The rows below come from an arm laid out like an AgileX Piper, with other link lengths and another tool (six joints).
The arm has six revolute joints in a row. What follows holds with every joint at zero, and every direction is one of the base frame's. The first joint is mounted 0.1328 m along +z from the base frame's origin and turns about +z. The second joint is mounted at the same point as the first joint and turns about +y. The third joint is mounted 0.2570 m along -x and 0.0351 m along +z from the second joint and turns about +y. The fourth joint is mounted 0.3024 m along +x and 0.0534 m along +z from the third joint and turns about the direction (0.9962, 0, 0.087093). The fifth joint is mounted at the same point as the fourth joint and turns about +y. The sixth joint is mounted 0.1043 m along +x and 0.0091 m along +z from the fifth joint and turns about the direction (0.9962, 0, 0.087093). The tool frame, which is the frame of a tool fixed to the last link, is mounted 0.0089 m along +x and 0.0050 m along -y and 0.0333 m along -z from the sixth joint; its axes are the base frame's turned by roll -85.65, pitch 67.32 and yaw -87.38 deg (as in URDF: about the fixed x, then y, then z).
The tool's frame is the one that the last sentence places.
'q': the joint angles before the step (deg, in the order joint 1, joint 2, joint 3, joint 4, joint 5, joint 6). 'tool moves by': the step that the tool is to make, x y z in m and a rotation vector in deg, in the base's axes. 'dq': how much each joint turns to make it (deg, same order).
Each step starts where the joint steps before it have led.
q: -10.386, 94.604, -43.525, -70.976, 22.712, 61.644
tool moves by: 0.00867, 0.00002, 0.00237, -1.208, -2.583, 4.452
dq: 0.000, -0.001, 0.001, -8.953, -3.181, 5.618
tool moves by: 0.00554, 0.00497, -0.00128, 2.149, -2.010, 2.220
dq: 0.000, 0.107, -0.001, -3.635, -3.535, 3.936
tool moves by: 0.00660, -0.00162, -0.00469, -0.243, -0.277, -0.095
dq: -0.001, 2.025, -1.293, -3.752, 0.118, 3.840
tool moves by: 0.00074, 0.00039, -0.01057, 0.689, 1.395, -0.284
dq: 0.001, 2.160, -0.516, 0.002, -0.131, 0.515
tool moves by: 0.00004, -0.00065, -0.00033, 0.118, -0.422, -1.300
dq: 0.000, 0.159, -0.089, -0.584, 0.696, 1.757
